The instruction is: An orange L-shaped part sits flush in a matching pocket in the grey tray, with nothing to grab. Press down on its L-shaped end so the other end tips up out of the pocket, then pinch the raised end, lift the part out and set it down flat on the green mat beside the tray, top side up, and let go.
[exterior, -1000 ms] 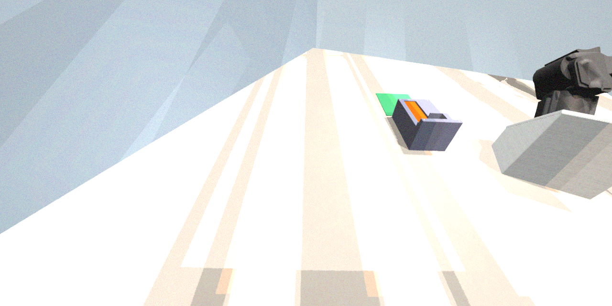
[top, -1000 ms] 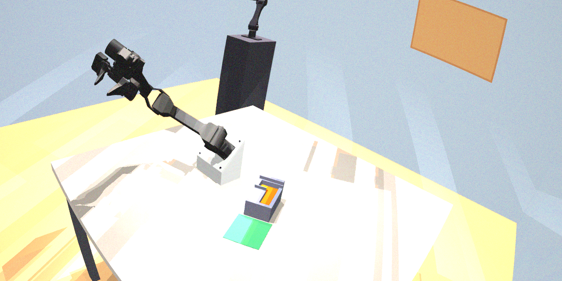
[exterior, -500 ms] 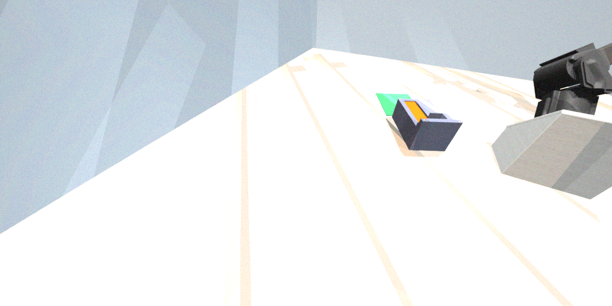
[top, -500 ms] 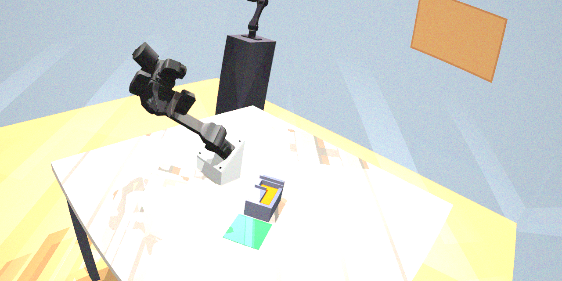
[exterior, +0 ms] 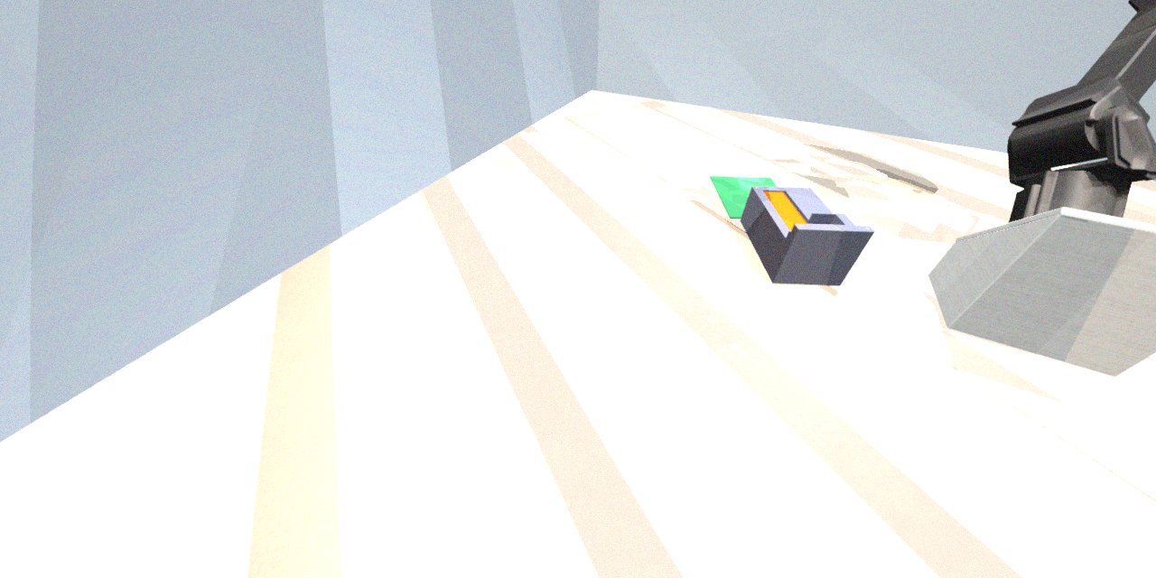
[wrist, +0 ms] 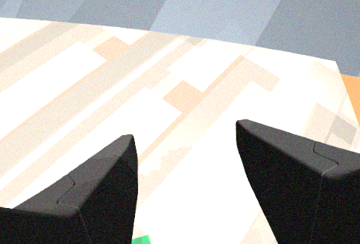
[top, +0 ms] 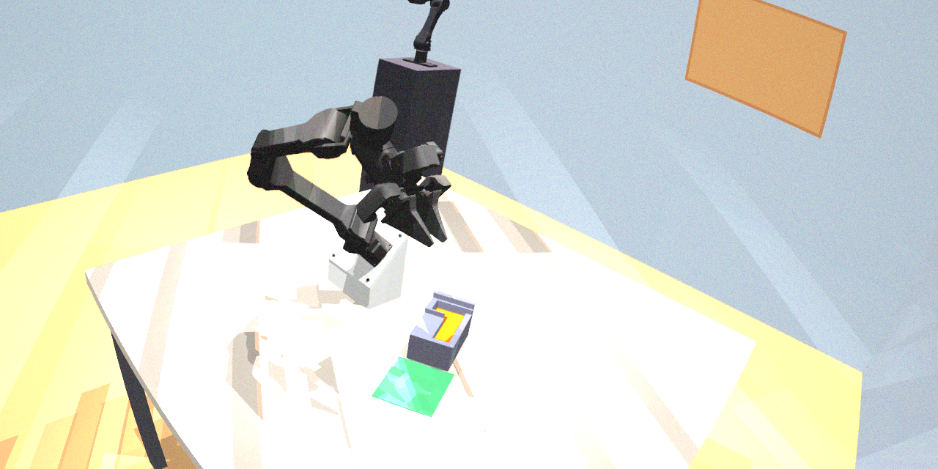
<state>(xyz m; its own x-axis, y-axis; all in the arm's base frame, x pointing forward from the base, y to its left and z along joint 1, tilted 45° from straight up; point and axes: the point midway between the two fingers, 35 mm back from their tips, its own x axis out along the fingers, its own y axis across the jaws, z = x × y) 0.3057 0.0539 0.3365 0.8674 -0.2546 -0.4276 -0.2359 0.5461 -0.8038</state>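
Right now my gripper tip is 310 mm above the orange L-shaped part, 200 mm to the right of it and 120 mm past it. From my gripper tip the other things lie so: green mat (370 mm below, 50 mm to the left, 50 mm behind).
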